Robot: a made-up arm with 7 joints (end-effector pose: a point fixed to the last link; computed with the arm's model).
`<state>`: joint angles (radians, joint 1 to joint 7).
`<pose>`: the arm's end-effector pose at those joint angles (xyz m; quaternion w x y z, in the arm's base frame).
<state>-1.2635 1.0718 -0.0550 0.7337 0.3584 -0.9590 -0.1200</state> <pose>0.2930 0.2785 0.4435 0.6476 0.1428 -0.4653 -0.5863</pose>
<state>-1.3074 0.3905 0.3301 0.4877 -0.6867 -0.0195 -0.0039</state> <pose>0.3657 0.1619 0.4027 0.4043 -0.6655 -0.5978 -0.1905</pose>
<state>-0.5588 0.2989 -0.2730 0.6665 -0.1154 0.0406 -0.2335</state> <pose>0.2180 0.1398 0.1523 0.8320 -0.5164 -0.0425 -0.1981</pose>
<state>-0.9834 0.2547 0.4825 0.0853 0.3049 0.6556 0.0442</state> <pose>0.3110 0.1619 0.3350 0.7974 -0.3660 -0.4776 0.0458</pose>
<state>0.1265 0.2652 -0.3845 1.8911 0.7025 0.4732 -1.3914</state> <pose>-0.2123 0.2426 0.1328 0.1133 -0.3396 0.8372 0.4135</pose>
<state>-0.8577 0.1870 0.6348 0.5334 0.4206 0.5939 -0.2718</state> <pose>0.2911 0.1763 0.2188 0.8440 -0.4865 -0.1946 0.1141</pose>
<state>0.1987 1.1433 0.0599 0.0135 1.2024 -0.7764 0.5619</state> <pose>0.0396 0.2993 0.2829 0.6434 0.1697 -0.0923 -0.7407</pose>
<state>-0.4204 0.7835 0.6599 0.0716 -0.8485 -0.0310 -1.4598</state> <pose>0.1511 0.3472 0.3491 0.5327 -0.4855 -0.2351 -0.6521</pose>
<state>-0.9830 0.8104 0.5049 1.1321 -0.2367 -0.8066 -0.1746</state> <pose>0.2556 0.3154 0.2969 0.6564 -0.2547 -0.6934 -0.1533</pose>
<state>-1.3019 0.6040 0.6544 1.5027 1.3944 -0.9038 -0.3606</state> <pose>0.3528 0.1904 0.2765 0.8277 -0.1481 -0.1099 -0.5299</pose>
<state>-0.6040 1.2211 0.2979 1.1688 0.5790 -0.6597 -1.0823</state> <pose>0.1499 0.4012 0.3518 0.9214 -0.1511 0.2524 -0.2538</pose>
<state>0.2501 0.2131 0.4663 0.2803 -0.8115 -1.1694 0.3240</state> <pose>-0.0601 0.2108 0.2057 0.5031 -0.1994 -0.8192 0.1898</pose>
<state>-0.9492 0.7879 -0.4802 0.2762 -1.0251 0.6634 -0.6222</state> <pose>0.3271 0.1954 0.3185 0.6354 -0.7060 0.1303 -0.2845</pose>
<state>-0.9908 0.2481 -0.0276 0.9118 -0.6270 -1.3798 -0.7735</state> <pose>0.2986 0.1517 0.2341 0.3988 -0.3862 -0.5919 -0.5843</pose>
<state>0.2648 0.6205 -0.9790 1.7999 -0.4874 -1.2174 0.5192</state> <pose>-0.1659 0.3055 0.2272 0.9891 -0.1177 0.0794 -0.0377</pose>
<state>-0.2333 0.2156 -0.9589 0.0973 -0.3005 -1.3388 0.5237</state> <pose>0.0630 0.0378 0.1927 0.2896 -0.7683 -0.5261 -0.2214</pose>
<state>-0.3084 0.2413 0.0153 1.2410 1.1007 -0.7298 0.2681</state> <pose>0.0346 0.1467 0.0717 0.8771 -0.2637 0.0430 -0.3992</pose>
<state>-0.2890 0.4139 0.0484 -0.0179 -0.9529 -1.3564 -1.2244</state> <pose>0.1288 0.2276 0.2386 0.3295 -0.2781 -0.5538 -0.7123</pose>
